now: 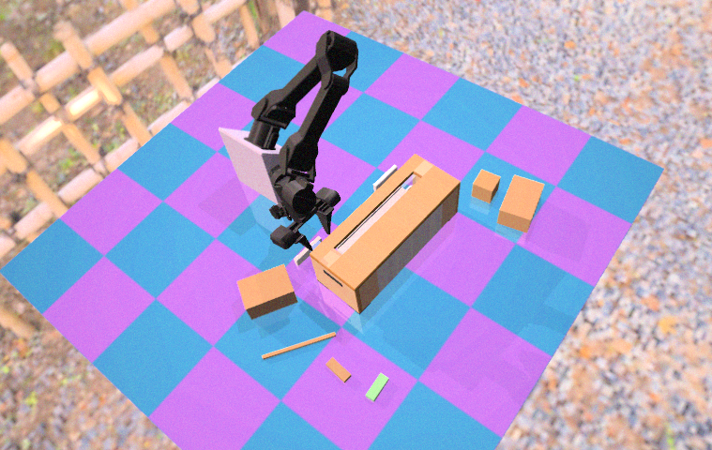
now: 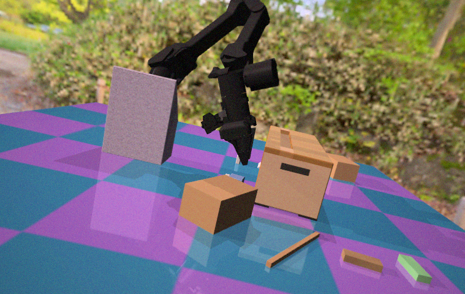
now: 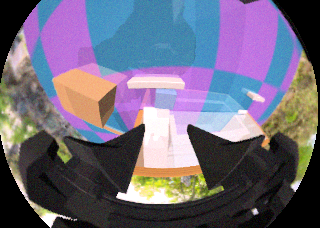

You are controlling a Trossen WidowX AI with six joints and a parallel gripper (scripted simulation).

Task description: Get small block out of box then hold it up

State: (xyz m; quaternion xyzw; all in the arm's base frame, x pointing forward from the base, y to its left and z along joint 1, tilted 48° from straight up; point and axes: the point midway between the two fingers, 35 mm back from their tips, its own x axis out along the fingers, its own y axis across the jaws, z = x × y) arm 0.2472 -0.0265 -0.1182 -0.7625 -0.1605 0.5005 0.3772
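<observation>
My gripper tip is 1 cm past the bluish block and 6 cm above it. From my gripper tip the other things lie so: green tile (30 cm ahead, 21 cm to the right, 7 cm below); then wooden box (8 cm ahead, 12 cm to the left, 1 cm below); then thin stick (10 cm ahead, 22 cm to the right, 7 cm below).
</observation>
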